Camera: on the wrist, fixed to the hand. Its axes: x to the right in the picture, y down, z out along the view.
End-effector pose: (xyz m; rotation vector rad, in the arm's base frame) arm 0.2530 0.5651 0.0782 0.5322 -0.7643 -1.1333
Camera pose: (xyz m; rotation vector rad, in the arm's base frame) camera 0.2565 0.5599 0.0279 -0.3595 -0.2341 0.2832
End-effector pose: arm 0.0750 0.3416 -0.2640 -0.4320 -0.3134 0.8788
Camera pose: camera 0.1096 0.3071 -0.2775 -1.4835 0.2920 2.1749
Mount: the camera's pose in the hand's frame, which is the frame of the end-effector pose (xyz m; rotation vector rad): -0.0078 -0.0360 -0.0348 -0.5883 0.4406 1.5817
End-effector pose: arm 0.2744 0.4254 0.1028 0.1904 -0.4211 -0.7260
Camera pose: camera 0.2627 0.4051 0.0579 -0.5167 0.1479 0.7674
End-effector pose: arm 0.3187 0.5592 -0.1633 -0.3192 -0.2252 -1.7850
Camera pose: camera 0.2821 0.5637 -0.1981 -0.3397 0.7234 -0.2581
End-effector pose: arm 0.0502 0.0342 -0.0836 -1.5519 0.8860 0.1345
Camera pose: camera 0.0522 0.0039 -0.0430 -0.9970 2.4178 1.2929
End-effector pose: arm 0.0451 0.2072 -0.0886 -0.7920 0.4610 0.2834
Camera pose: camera 0.0431 0.1568 -0.0838 -0.9044 1.4185 1.7935
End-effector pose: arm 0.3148 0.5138 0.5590 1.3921 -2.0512 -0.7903
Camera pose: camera 0.3645 0.5045 0.5562 -0.4718 -1.6317 -0.2261
